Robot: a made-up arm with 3 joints. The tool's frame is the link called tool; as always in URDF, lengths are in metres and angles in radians. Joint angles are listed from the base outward.
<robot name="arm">
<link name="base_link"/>
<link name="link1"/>
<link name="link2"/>
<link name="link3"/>
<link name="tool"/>
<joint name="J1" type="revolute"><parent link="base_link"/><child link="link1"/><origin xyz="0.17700 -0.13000 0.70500" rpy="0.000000 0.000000 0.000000"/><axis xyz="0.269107 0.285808 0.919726"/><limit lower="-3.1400" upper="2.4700"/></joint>
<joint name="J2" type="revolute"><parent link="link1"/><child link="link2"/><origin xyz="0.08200 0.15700 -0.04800" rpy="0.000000 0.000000 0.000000"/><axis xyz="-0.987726 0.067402 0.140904"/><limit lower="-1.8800" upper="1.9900"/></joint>
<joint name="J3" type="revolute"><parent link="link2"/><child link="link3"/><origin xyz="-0.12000 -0.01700 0.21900" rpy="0.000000 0.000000 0.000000"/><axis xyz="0 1 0"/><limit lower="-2.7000" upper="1.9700"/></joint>
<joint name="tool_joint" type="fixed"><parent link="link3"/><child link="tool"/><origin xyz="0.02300 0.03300 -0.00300" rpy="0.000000 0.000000 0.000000"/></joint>
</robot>
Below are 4 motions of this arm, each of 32 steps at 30 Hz.
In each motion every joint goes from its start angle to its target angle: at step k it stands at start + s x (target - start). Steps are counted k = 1, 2, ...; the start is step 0. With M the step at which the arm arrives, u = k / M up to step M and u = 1 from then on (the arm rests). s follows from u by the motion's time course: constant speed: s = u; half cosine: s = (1 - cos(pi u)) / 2; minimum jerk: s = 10 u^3 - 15 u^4 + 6 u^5.
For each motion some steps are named. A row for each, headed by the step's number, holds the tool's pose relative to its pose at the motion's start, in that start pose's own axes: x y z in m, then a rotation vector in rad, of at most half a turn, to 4 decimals.
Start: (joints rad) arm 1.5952 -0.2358 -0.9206
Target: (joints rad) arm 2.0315 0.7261 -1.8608
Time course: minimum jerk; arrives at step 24
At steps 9, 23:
9: -0.0065 0.0492 0.0132 0.0109 -0.1934 0.2702
23: -0.0988 0.1332 0.0734 0.4241 -0.7735 0.9331

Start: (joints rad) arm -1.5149 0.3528 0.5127
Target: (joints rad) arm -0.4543 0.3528 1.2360
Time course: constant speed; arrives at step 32
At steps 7, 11, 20, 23, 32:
7: -0.0403 -0.0203 -0.0152 -0.0765 0.1438 0.2188
11: -0.0611 -0.0364 -0.0235 -0.1358 0.2243 0.3385
20: -0.0990 -0.0830 -0.0399 -0.3096 0.3961 0.5899
23: -0.1084 -0.1013 -0.0446 -0.3797 0.4492 0.6673
32: -0.1251 -0.1616 -0.0553 -0.6244 0.5908 0.8765

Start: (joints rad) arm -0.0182 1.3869 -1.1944
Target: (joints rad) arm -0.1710 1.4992 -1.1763
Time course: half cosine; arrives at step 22
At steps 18, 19, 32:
18: 0.0139 0.0278 -0.0534 -0.0836 0.1513 0.0935
19: 0.0143 0.0288 -0.0554 -0.0865 0.1570 0.0970
32: 0.0147 0.0301 -0.0582 -0.0903 0.1646 0.1016

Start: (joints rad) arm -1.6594 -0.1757 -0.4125
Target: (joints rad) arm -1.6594 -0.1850 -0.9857
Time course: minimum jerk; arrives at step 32
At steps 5, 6, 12, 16, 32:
5: 0.0000 -0.0001 0.0004 0.0002 -0.0171 -0.0001
6: 0.0001 -0.0001 0.0007 0.0004 -0.0280 -0.0002
12: 0.0002 -0.0005 0.0037 0.0021 -0.1579 -0.0015
16: -0.0001 -0.0010 0.0067 0.0036 -0.2869 -0.0030
32: -0.0021 -0.0020 0.0131 0.0063 -0.5738 -0.0070

